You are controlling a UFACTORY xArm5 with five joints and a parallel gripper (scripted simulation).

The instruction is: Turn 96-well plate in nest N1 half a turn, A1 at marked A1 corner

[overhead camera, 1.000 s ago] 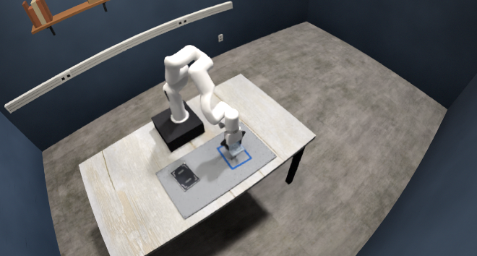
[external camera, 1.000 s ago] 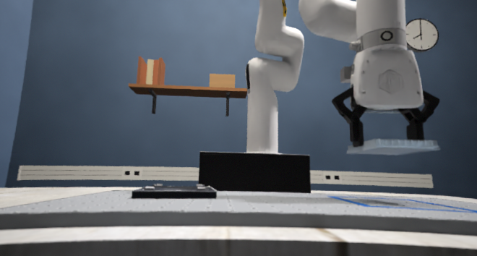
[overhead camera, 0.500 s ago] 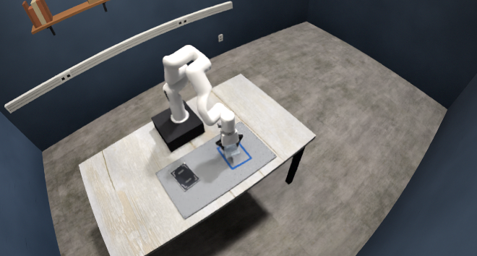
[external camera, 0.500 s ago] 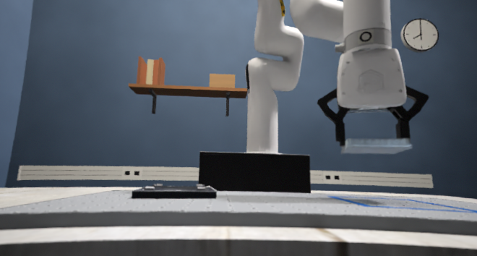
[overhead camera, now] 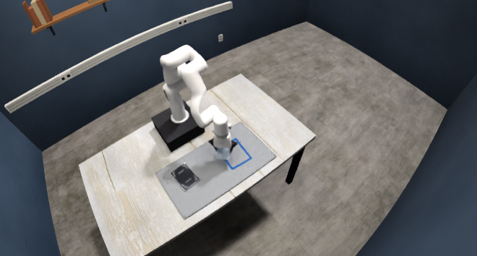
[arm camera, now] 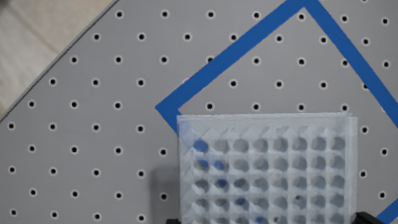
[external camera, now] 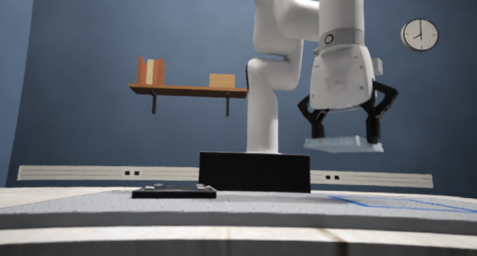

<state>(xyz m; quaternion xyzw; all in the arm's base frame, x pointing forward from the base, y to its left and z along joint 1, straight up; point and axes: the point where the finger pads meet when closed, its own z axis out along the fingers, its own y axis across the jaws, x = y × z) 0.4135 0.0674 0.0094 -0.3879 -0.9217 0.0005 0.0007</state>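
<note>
Right now the black plate nest is 28 cm to the right of my hand, 10 cm below it and 5 cm behind it. Round my hand: 96-well plate (1 cm below).
</note>
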